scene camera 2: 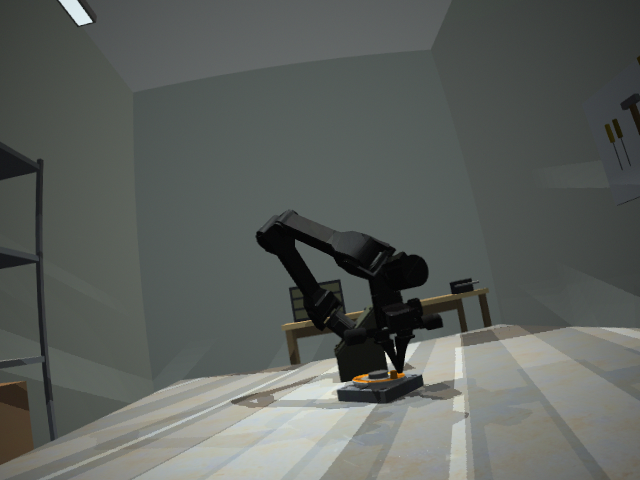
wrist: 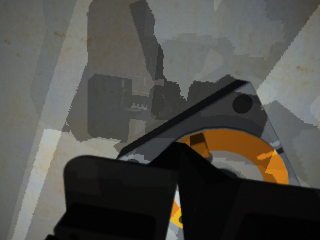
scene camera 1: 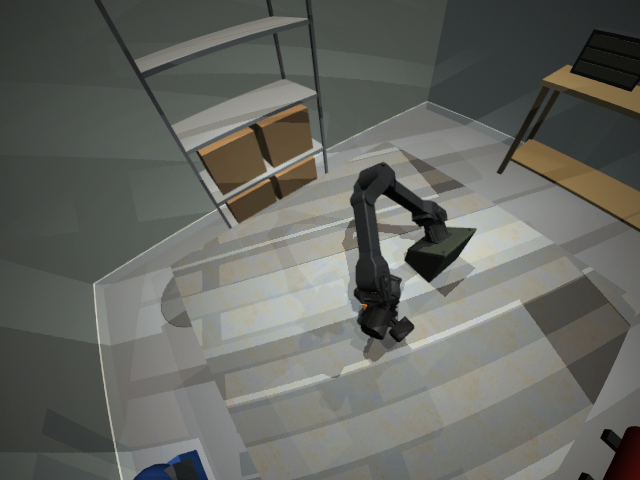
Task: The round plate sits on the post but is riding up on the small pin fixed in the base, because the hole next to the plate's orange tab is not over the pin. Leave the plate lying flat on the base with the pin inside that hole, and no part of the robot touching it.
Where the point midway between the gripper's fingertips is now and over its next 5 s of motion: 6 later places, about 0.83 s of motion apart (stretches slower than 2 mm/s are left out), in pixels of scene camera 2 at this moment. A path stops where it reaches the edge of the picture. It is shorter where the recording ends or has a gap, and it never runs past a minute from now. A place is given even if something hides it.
My gripper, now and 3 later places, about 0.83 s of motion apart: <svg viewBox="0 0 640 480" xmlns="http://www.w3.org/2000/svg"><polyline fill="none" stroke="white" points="400,373 385,375 369,377 364,360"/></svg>
